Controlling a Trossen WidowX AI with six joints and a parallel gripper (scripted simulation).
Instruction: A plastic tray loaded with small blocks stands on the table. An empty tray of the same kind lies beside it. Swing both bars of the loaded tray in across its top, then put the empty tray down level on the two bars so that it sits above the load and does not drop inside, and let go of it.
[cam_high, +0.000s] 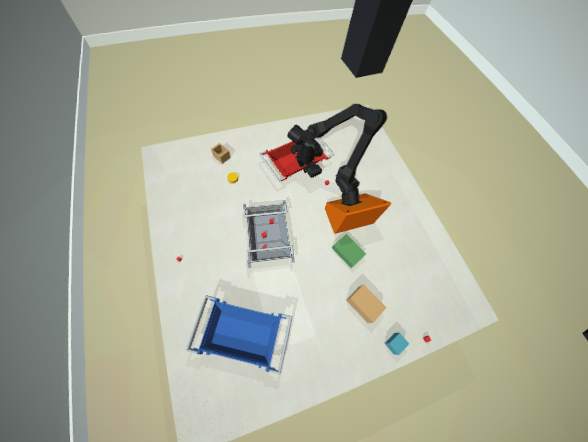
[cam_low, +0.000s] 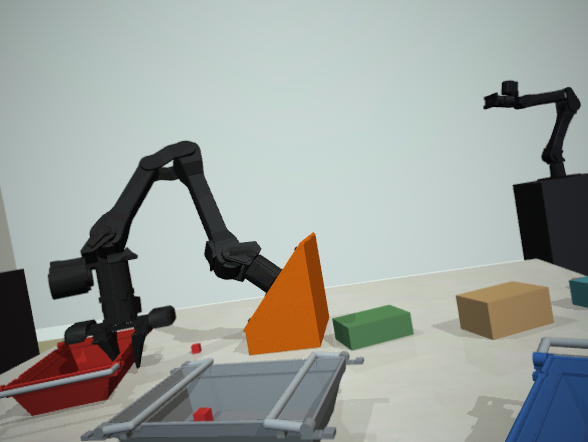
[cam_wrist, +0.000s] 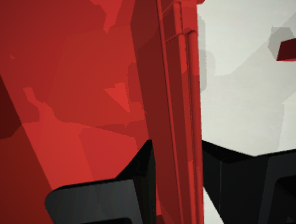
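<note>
The red tray lies 70 mm to the right of my gripper tip, 30 mm above it and 10 mm ahead of it. Also, from my gripper tip: green block (460 mm to the left, 10 mm behind, 10 mm above); brown box (350 mm ahead, 220 mm to the right); yellow disc (340 mm ahead, 80 mm to the right).
</note>
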